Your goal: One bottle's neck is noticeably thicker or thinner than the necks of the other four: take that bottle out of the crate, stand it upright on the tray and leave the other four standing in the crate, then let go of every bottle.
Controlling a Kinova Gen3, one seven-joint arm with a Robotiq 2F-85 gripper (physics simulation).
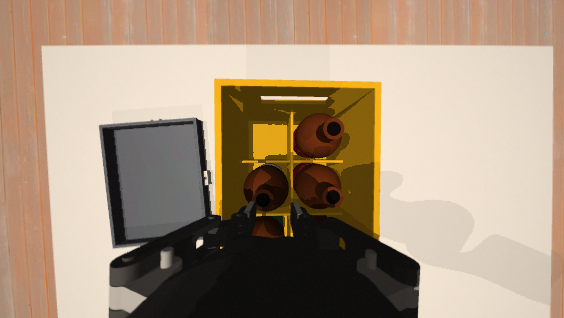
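Observation:
The yellow crate has compartments with brown bottles. One bottle stands at the back right, one at the middle right and one at the middle left. Part of another bottle shows in the front left compartment. The front right compartment is mostly hidden by my gripper. The back left compartment shows its bare floor. I cannot judge the neck differences surely. My gripper is partly open and holds nothing; the middle left bottle's neck appears near its left fingertip. The grey tray lies left of the crate, its floor bare.
The crate's back wall has a handle slot, and thin yellow dividers separate the compartments. The tray's right edge is close to the crate's left wall. A pale mat lies under both on a wooden plank surface. Shadows fall to the right.

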